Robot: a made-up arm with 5 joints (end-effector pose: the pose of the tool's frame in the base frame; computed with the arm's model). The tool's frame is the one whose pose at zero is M.
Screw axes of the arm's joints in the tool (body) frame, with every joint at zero. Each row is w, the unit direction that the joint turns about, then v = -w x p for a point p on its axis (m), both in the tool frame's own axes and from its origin. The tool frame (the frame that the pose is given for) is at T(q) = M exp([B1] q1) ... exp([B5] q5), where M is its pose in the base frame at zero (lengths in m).
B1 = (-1, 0, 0, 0, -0.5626, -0.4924)
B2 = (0, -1, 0, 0.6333, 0, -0.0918)
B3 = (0, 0, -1, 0.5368, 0.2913, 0)
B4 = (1, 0, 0, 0, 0.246, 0.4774)
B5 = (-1, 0, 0, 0, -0.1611, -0.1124)
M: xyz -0.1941 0.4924 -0.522 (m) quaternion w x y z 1 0 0 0
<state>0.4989 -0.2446 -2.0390 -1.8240 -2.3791</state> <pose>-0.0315 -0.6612 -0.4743 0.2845 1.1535 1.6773</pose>
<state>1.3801 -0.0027 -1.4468 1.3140 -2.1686</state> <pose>-0.0125 0.0651 0.3834 1.6694 1.1046 -1.2885</pose>
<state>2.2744 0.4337 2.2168 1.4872 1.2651</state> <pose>0.5380 0.1457 -0.0775 -0.6933 -2.1838 -0.4727</pose>
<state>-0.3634 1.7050 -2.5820 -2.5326 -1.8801</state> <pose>0.5331 -0.2230 0.7753 -2.2260 -1.4674 1.3540</pose>
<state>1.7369 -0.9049 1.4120 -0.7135 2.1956</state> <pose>-0.3662 -0.5359 -0.1376 0.6883 -1.3496 0.6797</pose>
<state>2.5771 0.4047 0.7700 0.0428 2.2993</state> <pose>0.2110 -0.4217 0.0995 1.5081 0.5556 0.7637</pose>
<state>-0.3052 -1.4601 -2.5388 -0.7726 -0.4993</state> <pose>-0.9571 -0.3720 -0.3705 1.7793 -0.0367 2.0521</pose>
